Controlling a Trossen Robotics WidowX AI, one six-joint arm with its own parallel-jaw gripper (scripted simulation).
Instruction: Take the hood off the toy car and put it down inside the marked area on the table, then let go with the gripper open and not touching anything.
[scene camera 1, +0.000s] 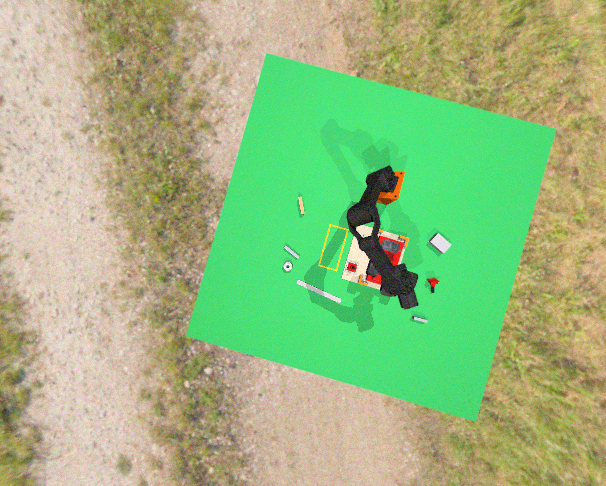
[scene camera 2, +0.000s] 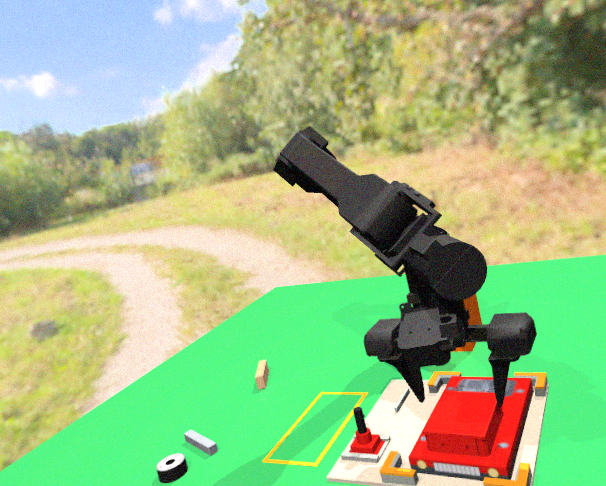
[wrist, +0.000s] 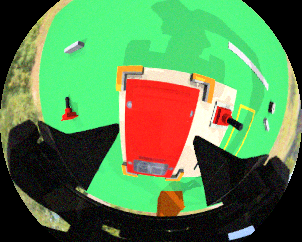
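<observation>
My gripper (scene camera 2: 460, 402) is open and it's holding nothing. You can see the gripper (wrist: 157, 133) too.
</observation>
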